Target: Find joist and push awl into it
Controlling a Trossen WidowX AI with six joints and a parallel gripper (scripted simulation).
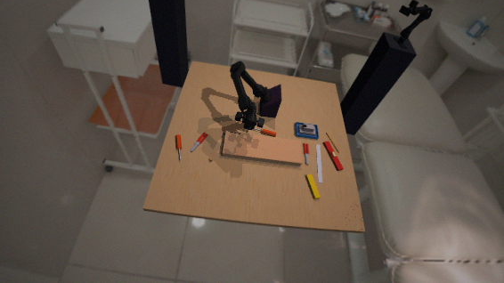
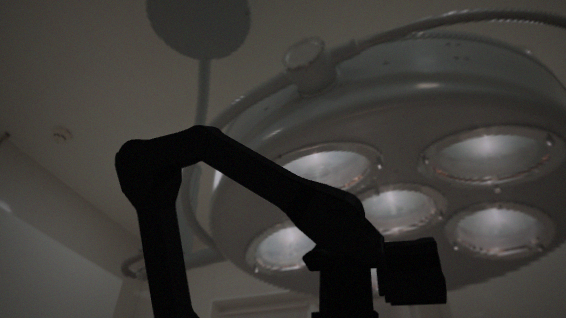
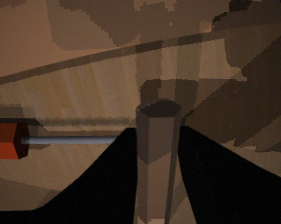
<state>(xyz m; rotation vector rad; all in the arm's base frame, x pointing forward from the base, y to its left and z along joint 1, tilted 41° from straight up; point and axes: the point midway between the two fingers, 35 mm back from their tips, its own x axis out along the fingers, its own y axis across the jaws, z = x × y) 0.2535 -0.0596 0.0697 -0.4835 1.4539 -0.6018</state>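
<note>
Right now my gripper tip is 6 cm past the brown-handled awl. The rest, counted from my gripper tip: green light 13 cm behind, 40 cm to the left, 2 cm below; then blue tray 13 cm behind, 43 cm to the left, 6 cm below; then stud finder 13 cm behind, 41 cm to the left, 3 cm below.
</note>
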